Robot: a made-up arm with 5 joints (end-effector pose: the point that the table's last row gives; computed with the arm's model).
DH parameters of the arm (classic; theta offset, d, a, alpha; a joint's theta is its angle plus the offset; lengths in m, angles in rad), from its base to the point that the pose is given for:
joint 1: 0 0.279 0 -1.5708
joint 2: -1.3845 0 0.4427 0
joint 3: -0.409 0 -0.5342 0
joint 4: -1.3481 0 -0.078 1.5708
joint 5: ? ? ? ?
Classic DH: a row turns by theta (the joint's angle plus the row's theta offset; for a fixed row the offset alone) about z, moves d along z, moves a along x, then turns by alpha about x.
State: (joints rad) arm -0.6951 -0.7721 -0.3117 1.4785 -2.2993
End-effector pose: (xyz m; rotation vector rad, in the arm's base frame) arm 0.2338 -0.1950 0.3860 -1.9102 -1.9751 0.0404
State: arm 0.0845 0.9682 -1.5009 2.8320 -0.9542
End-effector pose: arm 0.6423 0.0544 0.0775 -0.9044 -0.5170 2.1091
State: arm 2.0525 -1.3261 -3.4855 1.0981 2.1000
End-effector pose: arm 0.4766 -0.9116 0.3368 0.5963 -0.0142 0.9823
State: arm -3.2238 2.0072 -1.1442 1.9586 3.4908
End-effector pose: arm 0.0648 -0.0053 -0.3372 -0.4518 0.0990 -2.8406
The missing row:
joint 5: 3.1416 0.1 0 0
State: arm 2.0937 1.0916 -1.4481 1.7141 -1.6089
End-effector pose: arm -0.3171 0.5502 -0.1376 -0.6188 2.1479 -1.7504
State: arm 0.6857 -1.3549 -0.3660 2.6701 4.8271
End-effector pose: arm 0.0420 0.0344 0.5252 -1.2103 -2.2159 1.2022
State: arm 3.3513 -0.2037 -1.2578 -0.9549 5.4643
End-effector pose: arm -0.5194 -0.1105 0.9087 0.3621 -0.6409 -0.5819
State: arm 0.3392 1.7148 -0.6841 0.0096 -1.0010
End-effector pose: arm -0.0134 -0.0047 -0.3516 -1.9415 -1.5385 1.3418
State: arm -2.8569 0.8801 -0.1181 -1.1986 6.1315
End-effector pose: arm -0.2171 -0.0635 -0.0231 0.5857 -2.6415 0.0399
